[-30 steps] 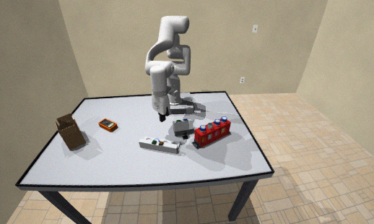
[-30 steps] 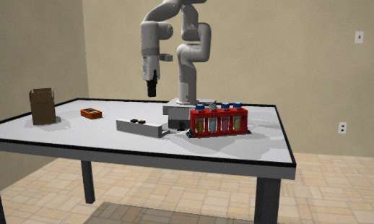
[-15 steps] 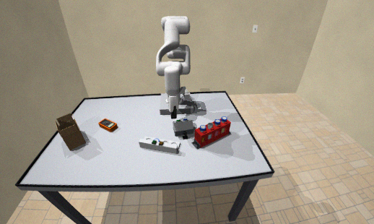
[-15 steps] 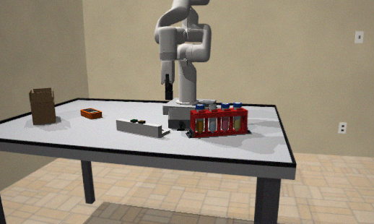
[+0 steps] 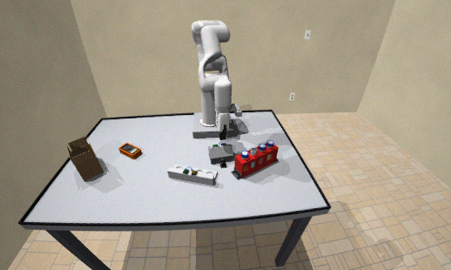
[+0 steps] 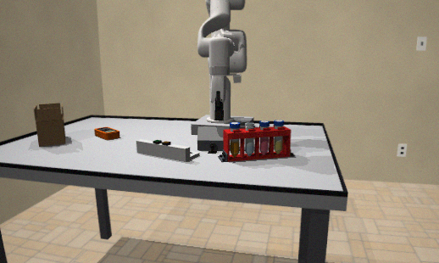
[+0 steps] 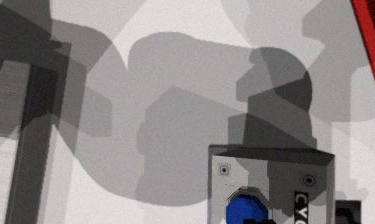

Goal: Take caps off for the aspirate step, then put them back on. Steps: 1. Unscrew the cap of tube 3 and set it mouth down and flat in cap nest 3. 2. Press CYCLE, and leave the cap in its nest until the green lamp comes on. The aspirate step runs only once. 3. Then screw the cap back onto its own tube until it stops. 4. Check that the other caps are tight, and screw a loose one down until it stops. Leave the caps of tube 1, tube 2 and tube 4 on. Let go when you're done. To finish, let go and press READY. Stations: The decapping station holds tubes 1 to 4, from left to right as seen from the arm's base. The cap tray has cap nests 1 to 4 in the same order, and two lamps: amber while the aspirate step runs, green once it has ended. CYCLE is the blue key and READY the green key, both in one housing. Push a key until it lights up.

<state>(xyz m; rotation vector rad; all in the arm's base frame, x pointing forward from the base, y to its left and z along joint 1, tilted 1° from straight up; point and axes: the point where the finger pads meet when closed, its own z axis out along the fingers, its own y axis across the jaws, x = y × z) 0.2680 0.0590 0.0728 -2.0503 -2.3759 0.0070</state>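
My gripper is now 5 cm above the blue key. Round my hand: green key: 1 cm ahead, 4 cm to the right, 5 cm below; grey key housing: 2 cm ahead, 2 cm to the right, 7 cm below; orange device: 5 cm behind, 52 cm to the right, 10 cm below.
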